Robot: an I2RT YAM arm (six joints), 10 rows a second.
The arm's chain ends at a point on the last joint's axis. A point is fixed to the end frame.
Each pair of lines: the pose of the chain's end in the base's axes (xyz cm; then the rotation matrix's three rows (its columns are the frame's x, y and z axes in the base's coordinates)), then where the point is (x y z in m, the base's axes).
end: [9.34 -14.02 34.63], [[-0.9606 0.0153 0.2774], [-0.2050 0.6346 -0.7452], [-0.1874 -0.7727 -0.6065]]
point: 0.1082 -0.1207 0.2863
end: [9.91 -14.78 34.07], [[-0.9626 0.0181 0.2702], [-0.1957 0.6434 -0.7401], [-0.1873 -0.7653 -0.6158]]
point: 0.1139 -0.1277 0.2808
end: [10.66 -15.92 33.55], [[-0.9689 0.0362 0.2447], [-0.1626 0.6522 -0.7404], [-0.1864 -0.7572 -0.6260]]
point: 0.1219 -0.1388 0.2759
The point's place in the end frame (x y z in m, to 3 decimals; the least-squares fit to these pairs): -0.007 0.059 0.026
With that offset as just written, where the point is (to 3 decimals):
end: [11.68 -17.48 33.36], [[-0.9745 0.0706 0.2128], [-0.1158 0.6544 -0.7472], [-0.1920 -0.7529 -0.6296]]
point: 0.133 -0.155 0.274
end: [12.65 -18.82 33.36], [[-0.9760 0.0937 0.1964], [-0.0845 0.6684 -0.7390], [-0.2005 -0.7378 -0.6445]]
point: 0.144 -0.167 0.275
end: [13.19 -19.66 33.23], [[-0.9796 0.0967 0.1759], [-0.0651 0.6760 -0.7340], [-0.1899 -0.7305 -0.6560]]
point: 0.149 -0.175 0.273
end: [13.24 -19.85 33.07], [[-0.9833 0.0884 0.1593], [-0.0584 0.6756 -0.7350], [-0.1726 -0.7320 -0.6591]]
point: 0.149 -0.177 0.272
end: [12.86 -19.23 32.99], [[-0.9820 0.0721 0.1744], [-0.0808 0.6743 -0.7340], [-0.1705 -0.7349 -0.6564]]
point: 0.144 -0.171 0.271
